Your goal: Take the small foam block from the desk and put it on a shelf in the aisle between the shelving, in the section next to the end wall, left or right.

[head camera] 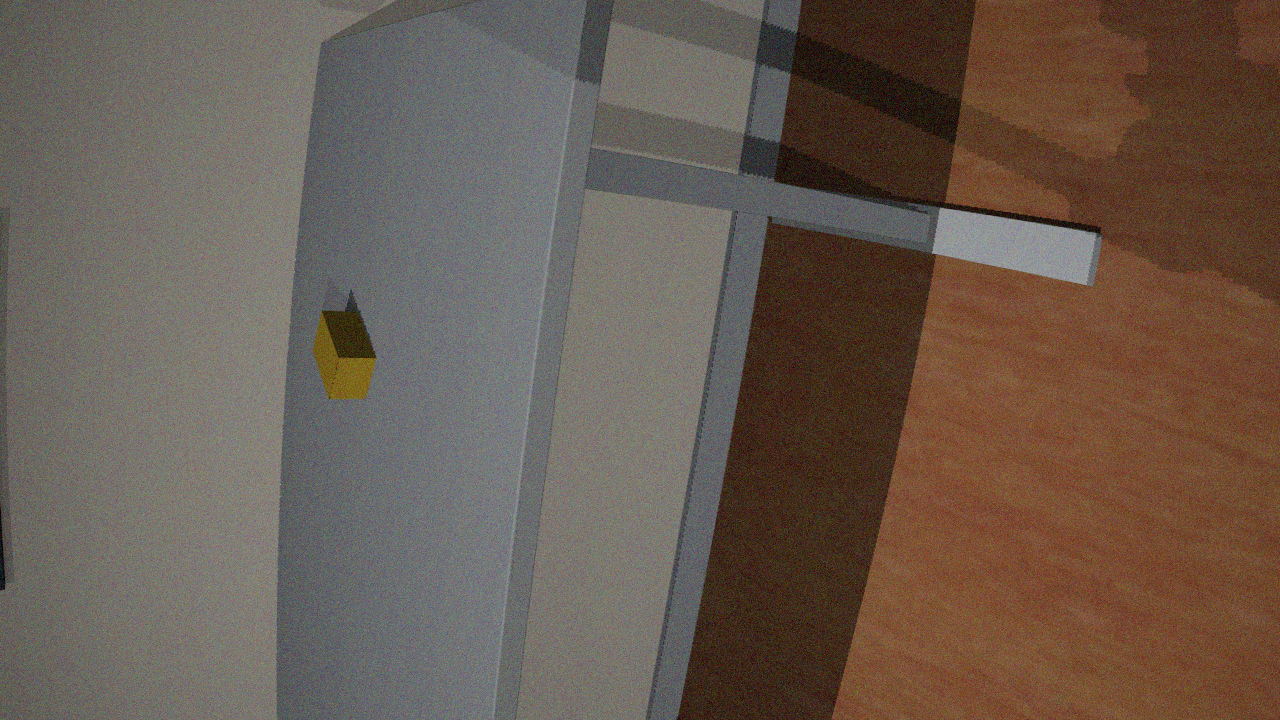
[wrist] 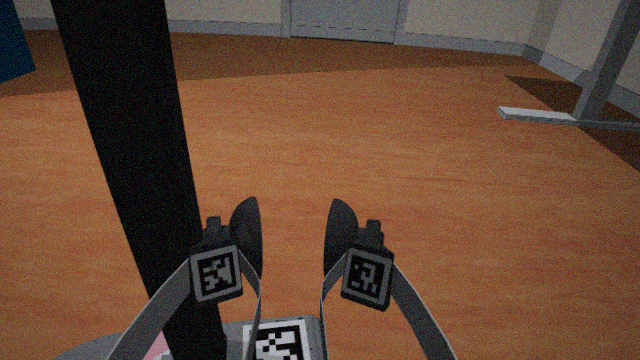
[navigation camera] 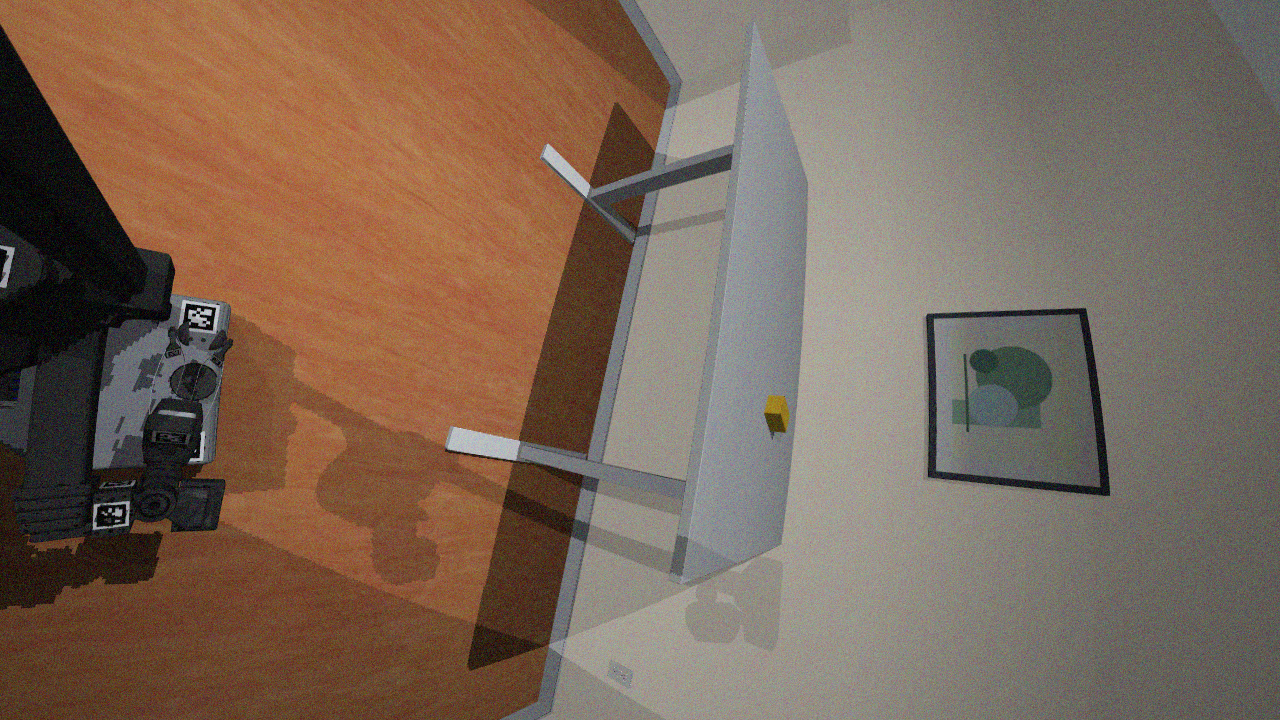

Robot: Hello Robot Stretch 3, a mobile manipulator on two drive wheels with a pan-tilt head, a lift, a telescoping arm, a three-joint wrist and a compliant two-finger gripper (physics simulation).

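Frame: origin at the robot's base, x right, y ahead, z up, level; centimetres.
Seen in the pictures: gripper, fingertip midpoint: (wrist: 294,224) (navigation camera: 205,326); robot's base, origin of the base link: (navigation camera: 193,378).
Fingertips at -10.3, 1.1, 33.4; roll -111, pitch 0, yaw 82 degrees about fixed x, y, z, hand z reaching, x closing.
Note:
Pixels of each thing's top centre, then the offset from my fingertips to it, as dx, dy, dz. "spot": a spot on its surface instead. Level surfaces: height alone.
- small yellow foam block, middle of its top: (head camera: 324,354) (navigation camera: 785,414) +10.2, +106.9, +66.2
- grey desk, its level: dz +61.7
- desk leg, surface spot: (wrist: 602,75) spot: -85.3, +123.8, -13.0
- wooden floor, its level: dz -33.3
The small yellow foam block (head camera: 350,356) (navigation camera: 776,413) lies on the grey desk (head camera: 420,501) (navigation camera: 760,268), near the edge by the wall, toward one end of the top. In the wrist view, part of a desk leg (wrist: 602,75) and its foot show at the right. My gripper (wrist: 294,224) (navigation camera: 200,343) is open and empty, low over the robot's base and well away from the desk. The shelf section by the end wall does not show.
A corner of a blue unit (wrist: 12,42) is at the upper left of the wrist view, beyond the black mast (wrist: 130,125). A grey door (wrist: 345,20) is in the far wall. A framed picture (navigation camera: 1015,402) hangs above the desk. The desk's legs and feet stand on the wooden floor (navigation camera: 402,223).

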